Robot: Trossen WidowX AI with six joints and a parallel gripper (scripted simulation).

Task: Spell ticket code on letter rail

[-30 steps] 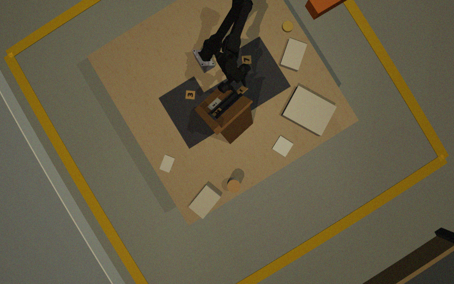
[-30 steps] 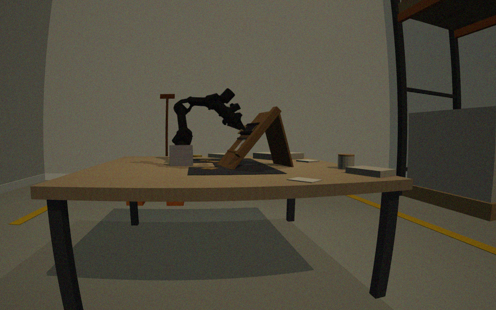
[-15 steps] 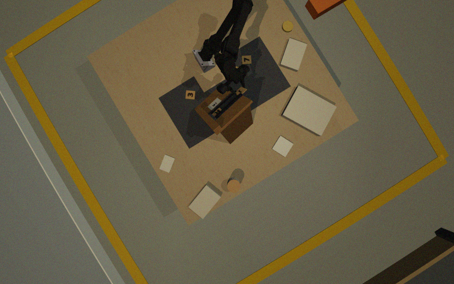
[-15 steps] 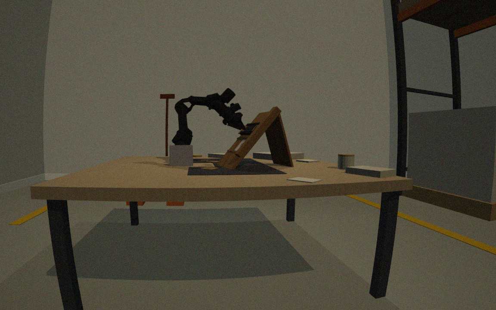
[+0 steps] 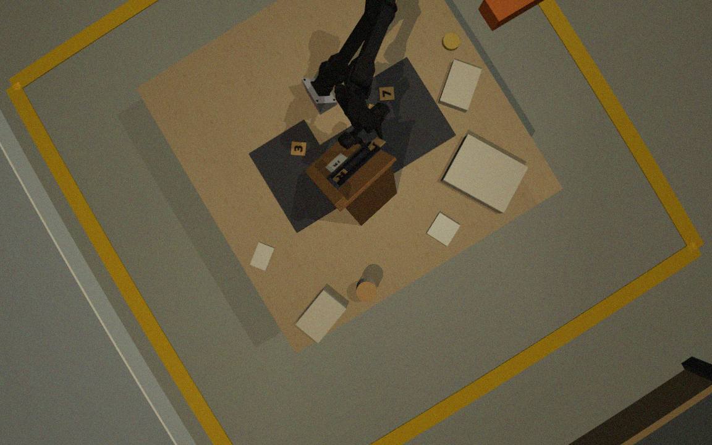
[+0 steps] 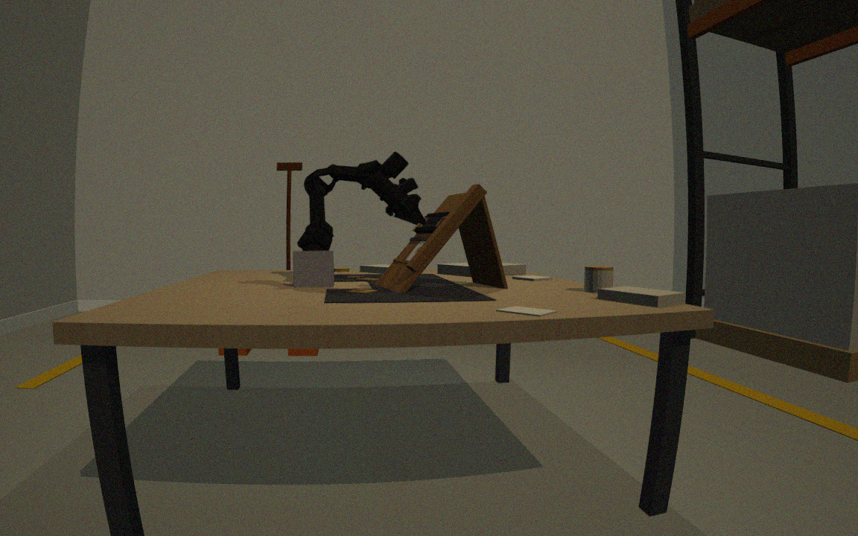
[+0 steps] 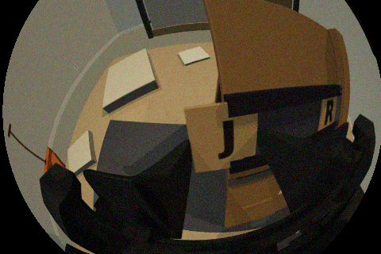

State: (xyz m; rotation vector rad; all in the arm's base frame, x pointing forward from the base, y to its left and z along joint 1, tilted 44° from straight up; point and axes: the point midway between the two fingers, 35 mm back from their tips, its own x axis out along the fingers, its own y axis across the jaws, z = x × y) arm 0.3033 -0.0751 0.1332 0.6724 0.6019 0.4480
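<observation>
Now: gripper tip 140 mm to the left of the white ticket, 80 mm above it and 30 mm past it. Round my gripper tip: white box (350 mm to the left, 290 mm ahead, 160 mm below); dark mat (180 mm below, 130 mm behind, 40 mm to the right); j tile (right at my gripper tip).
</observation>
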